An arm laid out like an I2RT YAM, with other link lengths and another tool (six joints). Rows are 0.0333 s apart.
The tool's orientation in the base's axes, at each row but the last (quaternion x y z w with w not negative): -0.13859 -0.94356 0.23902 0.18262; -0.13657 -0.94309 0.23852 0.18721; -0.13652 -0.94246 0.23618 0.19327; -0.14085 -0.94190 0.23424 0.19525; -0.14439 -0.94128 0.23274 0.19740; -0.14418 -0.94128 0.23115 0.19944; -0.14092 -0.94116 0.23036 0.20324; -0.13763 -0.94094 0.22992 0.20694; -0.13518 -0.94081 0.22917 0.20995
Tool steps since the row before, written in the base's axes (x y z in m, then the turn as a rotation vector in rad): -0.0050 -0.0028 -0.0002 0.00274 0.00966 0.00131; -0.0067 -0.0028 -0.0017 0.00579 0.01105 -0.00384; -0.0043 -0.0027 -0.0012 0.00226 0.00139 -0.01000; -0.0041 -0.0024 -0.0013 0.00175 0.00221 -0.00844; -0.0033 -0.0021 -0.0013 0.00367 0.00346 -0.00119; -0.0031 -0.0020 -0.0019 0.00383 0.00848 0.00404; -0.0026 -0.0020 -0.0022 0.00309 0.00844 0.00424; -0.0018 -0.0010 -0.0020 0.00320 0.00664 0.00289; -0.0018 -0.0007 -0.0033 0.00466 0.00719 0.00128
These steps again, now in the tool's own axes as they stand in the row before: 0.0034 -0.0031 0.0033 0.00128 0.00801 -0.00607; 0.0045 -0.0027 0.0053 -0.00244 0.01228 -0.00369; 0.0025 -0.0024 0.0039 -0.00452 0.00654 0.00662; 0.0024 -0.0021 0.0038 -0.00331 0.00637 0.00526; 0.0017 -0.0017 0.0033 -0.00233 0.00419 -0.00196; 0.0014 -0.0013 0.0037 0.00097 0.00592 -0.00818; 0.0009 -0.0011 0.0037 0.00166 0.00566 -0.00800; 0.0006 -0.0002 0.0028 0.00049 0.00480 -0.00628; 0.0002 0.0007 0.0037 -0.00113 0.00628 -0.00585
